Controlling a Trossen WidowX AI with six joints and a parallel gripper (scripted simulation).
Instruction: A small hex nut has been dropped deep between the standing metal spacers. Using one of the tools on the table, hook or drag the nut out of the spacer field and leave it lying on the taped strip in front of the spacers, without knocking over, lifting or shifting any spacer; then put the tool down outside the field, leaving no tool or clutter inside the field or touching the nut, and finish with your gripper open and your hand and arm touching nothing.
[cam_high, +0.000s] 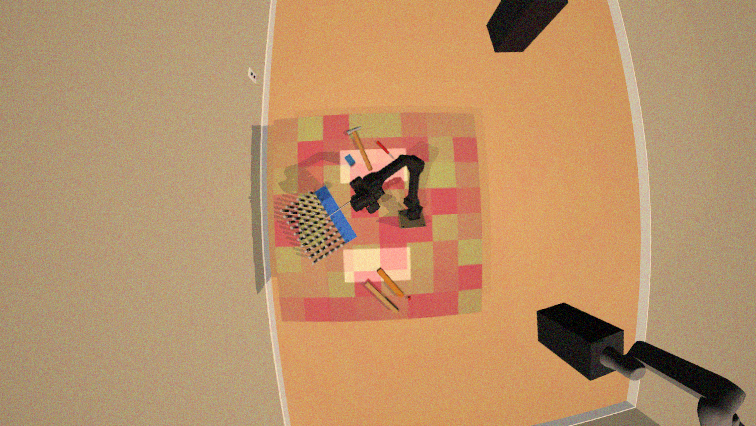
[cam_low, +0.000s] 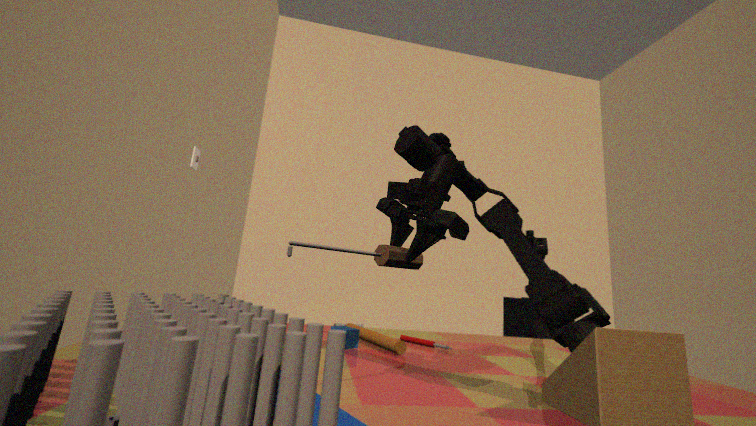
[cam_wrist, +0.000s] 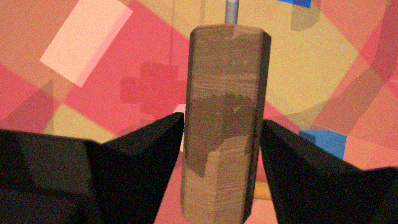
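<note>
The blue taped strip is 17 cm ahead of my gripper tip, 7 cm to the left of it and 20 cm below it. The rest, counted from my gripper tip: red screwdriver 21 cm behind, 24 cm to the right, 19 cm below; then blue block 3 cm ahead, 24 cm to the right, 18 cm below; then hook tool 10 cm ahead, 4 cm to the left.
</note>
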